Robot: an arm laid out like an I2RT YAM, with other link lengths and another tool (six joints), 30 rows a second.
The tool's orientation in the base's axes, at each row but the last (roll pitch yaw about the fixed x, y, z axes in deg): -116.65, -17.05, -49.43; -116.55, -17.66, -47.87; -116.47, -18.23, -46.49; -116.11, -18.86, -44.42; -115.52, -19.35, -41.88; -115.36, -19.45, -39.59; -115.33, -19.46, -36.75
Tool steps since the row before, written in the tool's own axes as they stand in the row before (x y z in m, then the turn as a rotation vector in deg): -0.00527, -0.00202, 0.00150, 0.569, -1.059, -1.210; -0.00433, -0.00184, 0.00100, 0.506, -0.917, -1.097; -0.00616, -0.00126, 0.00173, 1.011, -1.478, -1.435; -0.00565, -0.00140, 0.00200, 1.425, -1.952, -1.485; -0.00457, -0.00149, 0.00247, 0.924, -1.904, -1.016; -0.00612, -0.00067, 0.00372, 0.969, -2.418, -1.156; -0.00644, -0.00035, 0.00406, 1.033, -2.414, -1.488
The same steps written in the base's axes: -0.00179, 0.00554, -0.00046, -0.391, -0.476, 1.591; -0.00174, 0.00448, -0.00017, -0.367, -0.446, 1.402; -0.00257, 0.00578, -0.00159, -0.215, -0.682, 2.180; -0.00222, 0.00555, -0.00147, 0.076, -0.738, 2.738; -0.00136, 0.00508, -0.00125, 0.053, -0.177, 2.340; -0.00187, 0.00628, -0.00297, 0.011, -0.020, 2.850; -0.00220, 0.00641, -0.00348, -0.159, -0.271, 3.002
